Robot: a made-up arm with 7 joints.
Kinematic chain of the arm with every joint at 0, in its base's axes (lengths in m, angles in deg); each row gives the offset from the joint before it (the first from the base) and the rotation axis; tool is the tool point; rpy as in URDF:
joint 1: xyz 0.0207 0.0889 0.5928 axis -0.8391 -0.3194 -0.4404
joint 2: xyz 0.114 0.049 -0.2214 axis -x
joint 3: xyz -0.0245 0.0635 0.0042 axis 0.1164 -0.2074 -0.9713
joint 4: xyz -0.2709 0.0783 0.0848 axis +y
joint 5: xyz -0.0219 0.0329 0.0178 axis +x
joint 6: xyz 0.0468 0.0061 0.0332 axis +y
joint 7: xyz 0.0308 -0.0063 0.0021 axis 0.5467 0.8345 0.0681
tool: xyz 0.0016 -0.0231 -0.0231 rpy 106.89 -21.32 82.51
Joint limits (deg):
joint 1: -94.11..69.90
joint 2: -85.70..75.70
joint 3: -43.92..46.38
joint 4: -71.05..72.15
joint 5: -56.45..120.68
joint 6: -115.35..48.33
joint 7: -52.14..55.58
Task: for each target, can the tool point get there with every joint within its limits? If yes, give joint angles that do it. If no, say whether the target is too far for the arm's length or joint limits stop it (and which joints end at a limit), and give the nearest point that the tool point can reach.
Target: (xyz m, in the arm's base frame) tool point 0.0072 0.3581 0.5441
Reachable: yes | joints -3.89 -19.06 37.75 53.44 -15.28 -73.13 26.51
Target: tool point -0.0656 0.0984 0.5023
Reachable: yes | joints 39.67 -70.77 5.69 26.86 52.09 -40.54 -6.51
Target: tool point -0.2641 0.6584 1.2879
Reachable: no: too far | nearest point -0.2993 0.3803 0.9396 | short by 0.447 m
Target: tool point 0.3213 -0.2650 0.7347
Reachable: no: joint limits stop it (at a limit: joint 1, joint 3, joint 4, joint 5, joint 7) | nearest point 0.1159 -0.0997 0.6843 | short by 0.268 m
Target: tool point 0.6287 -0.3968 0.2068
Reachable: no: too far | nearest point 0.2445 -0.2202 0.2246 | short by 0.423 m
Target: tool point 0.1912 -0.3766 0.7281
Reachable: no: joint limits stop it (at a limit: joint 1, joint 4, joint 7) | nearest point 0.0956 -0.1092 0.6874 | short by 0.287 m
